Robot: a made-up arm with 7 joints. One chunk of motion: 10 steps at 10 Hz.
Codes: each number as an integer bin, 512 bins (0 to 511) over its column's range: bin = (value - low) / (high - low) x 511, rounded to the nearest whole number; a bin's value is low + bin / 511 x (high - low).
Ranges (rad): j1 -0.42..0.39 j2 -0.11..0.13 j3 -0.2..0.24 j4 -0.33..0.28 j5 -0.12..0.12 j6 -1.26..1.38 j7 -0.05..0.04
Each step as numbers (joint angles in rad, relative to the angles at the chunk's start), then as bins.
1 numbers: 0.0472 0.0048 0.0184 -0.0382 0.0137 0.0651 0.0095
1 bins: 295 244 254 244 285 256 338
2 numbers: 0.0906 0.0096 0.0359 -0.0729 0.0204 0.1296 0.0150
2 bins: 322 255 274 215 299 269 369
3 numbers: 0.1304 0.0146 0.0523 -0.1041 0.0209 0.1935 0.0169
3 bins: 347 265 293 189 300 281 380
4 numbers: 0.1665 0.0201 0.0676 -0.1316 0.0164 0.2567 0.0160
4 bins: 370 277 311 166 290 294 375
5 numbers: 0.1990 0.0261 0.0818 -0.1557 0.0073 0.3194 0.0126
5 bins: 391 290 327 146 271 306 355
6 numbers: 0.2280 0.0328 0.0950 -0.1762 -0.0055 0.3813 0.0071
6 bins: 409 304 343 129 244 318 324
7 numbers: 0.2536 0.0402 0.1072 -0.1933 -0.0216 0.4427 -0.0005
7 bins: 425 320 357 115 210 330 281
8 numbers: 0.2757 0.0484 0.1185 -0.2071 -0.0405 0.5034 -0.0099
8 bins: 439 337 370 103 169 341 228
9 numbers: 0.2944 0.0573 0.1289 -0.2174 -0.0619 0.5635 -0.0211
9 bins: 451 356 382 94 124 353 164
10 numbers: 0.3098 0.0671 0.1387 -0.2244 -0.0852 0.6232 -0.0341
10 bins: 460 377 393 88 74 365 90
